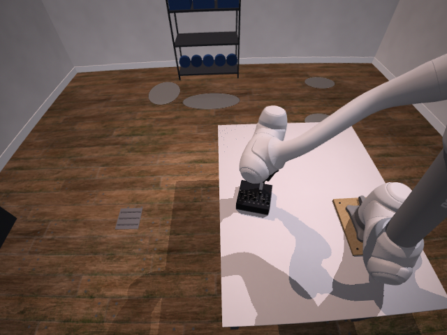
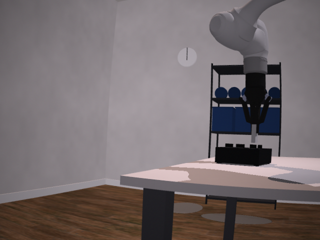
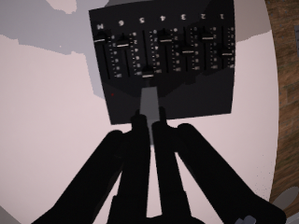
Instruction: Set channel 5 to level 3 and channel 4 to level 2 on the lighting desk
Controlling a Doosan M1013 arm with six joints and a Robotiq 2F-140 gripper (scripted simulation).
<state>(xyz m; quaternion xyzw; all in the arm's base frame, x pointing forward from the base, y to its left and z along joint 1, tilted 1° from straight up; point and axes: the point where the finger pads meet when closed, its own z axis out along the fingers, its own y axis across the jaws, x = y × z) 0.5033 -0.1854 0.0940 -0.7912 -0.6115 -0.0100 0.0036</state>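
The fader cap lies 40 mm ahead of my hand, 50 mm to the left of it and 40 mm below it.
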